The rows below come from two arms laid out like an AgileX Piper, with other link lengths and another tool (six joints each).
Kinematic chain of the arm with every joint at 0, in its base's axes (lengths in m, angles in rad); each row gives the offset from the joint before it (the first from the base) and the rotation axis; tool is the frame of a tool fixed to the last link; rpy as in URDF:
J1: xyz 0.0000 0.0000 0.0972 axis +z
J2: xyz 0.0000 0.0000 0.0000 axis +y
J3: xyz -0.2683 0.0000 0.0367 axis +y
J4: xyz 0.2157 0.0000 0.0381 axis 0.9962 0 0.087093
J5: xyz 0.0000 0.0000 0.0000 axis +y
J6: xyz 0.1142 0.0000 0.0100 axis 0.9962 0 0.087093
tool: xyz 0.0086 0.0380 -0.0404 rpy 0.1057 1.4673 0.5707
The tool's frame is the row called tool.
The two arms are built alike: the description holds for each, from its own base.
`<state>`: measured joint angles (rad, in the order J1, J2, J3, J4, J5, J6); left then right.
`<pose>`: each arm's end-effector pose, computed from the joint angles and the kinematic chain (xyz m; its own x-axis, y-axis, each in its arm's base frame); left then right.
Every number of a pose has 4 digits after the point.
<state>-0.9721 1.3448 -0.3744 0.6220 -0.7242 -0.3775 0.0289 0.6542 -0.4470 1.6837 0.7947 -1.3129</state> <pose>0.1307 -0.2040 0.1427 0.0229 0.2453 -0.9692 0.7976 0.5800 0.1656 0.0727 0.1232 0.2602 -0.3381 0.3123 -0.8878 -0.8836 0.2195 0.4137</pose>
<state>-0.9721 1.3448 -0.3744 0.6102 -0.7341 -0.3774 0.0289 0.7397 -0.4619 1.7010 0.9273 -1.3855</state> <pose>0.1308 -0.2046 0.1438 0.0165 0.2324 -0.9725 0.7952 0.5865 0.1537 0.0728 0.1281 0.2591 -0.3741 0.2574 -0.8910 -0.9049 0.1092 0.4115</pose>
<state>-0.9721 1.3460 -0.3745 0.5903 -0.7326 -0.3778 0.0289 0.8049 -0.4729 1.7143 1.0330 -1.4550</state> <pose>0.1317 -0.2041 0.1434 0.0016 0.2278 -0.9737 0.7874 0.5999 0.1416 0.0728 0.1306 0.2581 -0.3820 0.2165 -0.8984 -0.9184 0.0193 0.3952</pose>
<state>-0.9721 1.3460 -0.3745 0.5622 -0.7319 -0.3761 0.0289 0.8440 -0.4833 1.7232 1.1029 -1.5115</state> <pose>0.1329 -0.2034 0.1435 -0.0161 0.2188 -0.9756 0.7760 0.6180 0.1258 0.0727 0.1316 0.2582 -0.3675 0.1915 -0.9101 -0.9294 -0.0399 0.3669</pose>
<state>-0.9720 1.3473 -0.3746 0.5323 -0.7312 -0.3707 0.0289 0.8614 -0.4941 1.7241 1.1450 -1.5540</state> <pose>0.1344 -0.2027 0.1434 -0.0319 0.2107 -0.9770 0.7634 0.6361 0.1122 0.0722 0.1318 0.2589 -0.3399 0.1722 -0.9246 -0.9404 -0.0744 0.3318</pose>
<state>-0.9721 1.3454 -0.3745 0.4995 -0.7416 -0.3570 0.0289 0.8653 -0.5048 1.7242 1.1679 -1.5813</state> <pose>0.1360 -0.2026 0.1454 -0.0371 0.1909 -0.9809 0.7511 0.6527 0.0986 0.0715 0.1318 0.2605 -0.3107 0.1613 -0.9367 -0.9497 -0.0930 0.2990</pose>
